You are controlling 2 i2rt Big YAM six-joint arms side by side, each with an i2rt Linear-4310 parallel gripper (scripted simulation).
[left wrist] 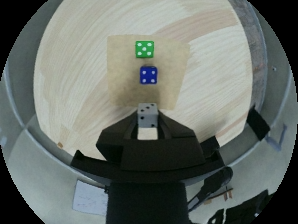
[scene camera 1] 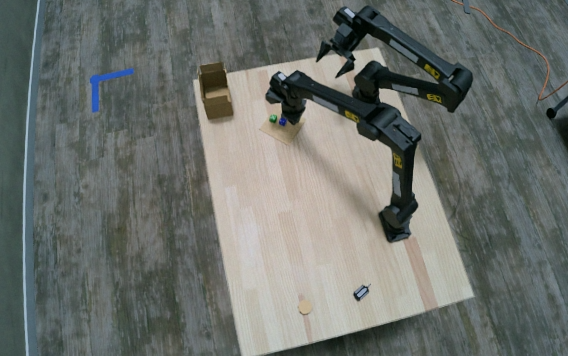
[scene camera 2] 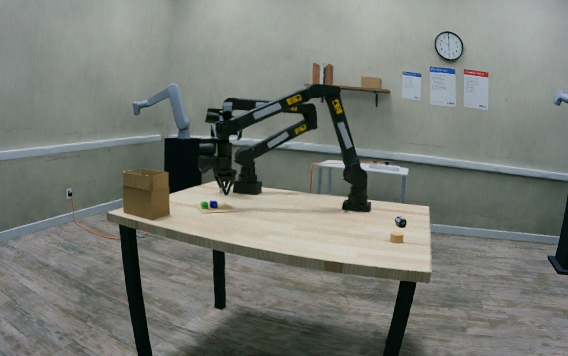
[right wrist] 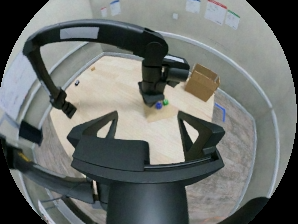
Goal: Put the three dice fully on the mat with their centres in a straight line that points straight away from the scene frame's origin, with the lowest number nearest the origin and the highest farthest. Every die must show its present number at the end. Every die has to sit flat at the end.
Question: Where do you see a tan mat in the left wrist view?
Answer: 170, 57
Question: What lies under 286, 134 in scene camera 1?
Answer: A tan mat.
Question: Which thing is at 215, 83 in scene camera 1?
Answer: A cardboard box.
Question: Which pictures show the cardboard box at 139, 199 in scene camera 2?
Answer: Scene camera 1, scene camera 2 and the right wrist view only.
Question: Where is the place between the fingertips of my left gripper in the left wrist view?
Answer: At 147, 113
